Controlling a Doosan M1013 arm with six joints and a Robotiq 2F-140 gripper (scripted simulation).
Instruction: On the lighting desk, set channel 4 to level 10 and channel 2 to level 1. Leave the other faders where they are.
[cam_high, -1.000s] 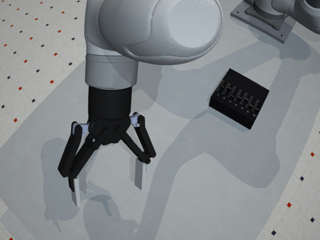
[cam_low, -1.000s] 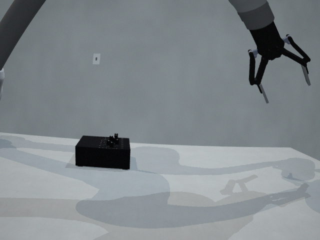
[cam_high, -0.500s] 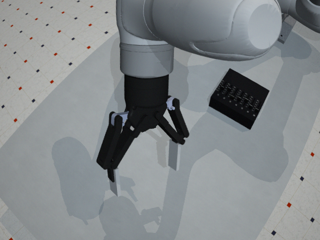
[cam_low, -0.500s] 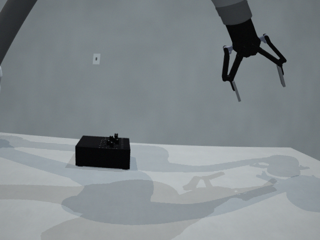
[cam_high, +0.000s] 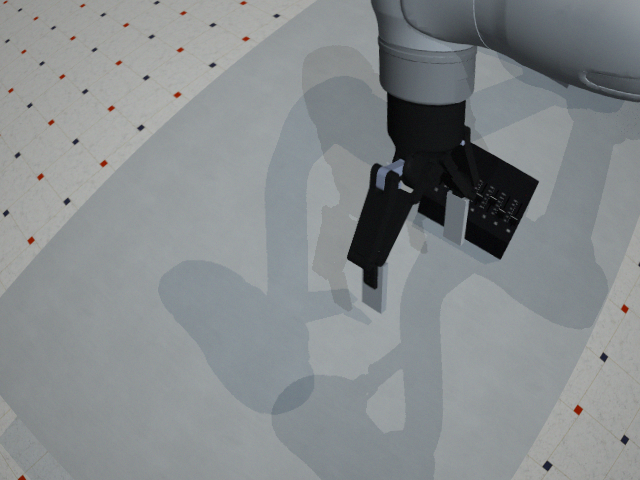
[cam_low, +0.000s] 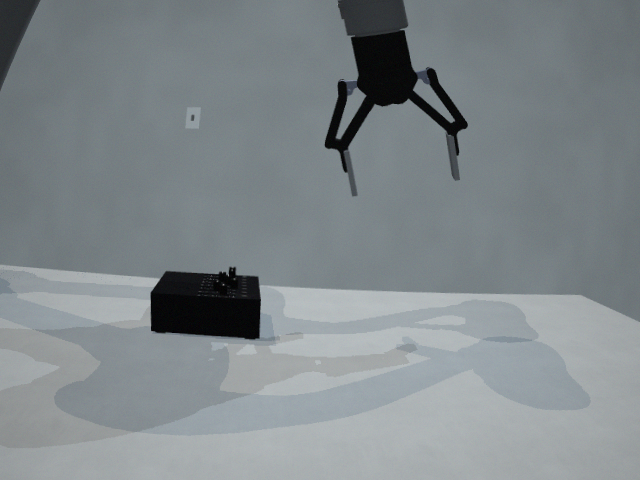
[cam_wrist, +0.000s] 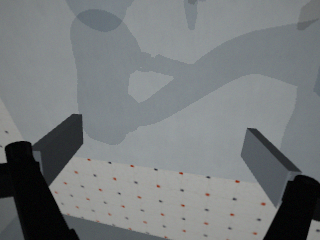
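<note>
Now: the channel 2 fader cap 25 cm behind my hand, 5 cm to the right of it and 15 cm below it. The rest, counted from my hand: channel 5 fader cap (25 cm behind, 1 cm to the left, 15 cm below); then channel 4 fader cap (24 cm behind, 1 cm to the right, 15 cm below); then channel 1 fader cap (24 cm behind, 8 cm to the right, 15 cm below).
</note>
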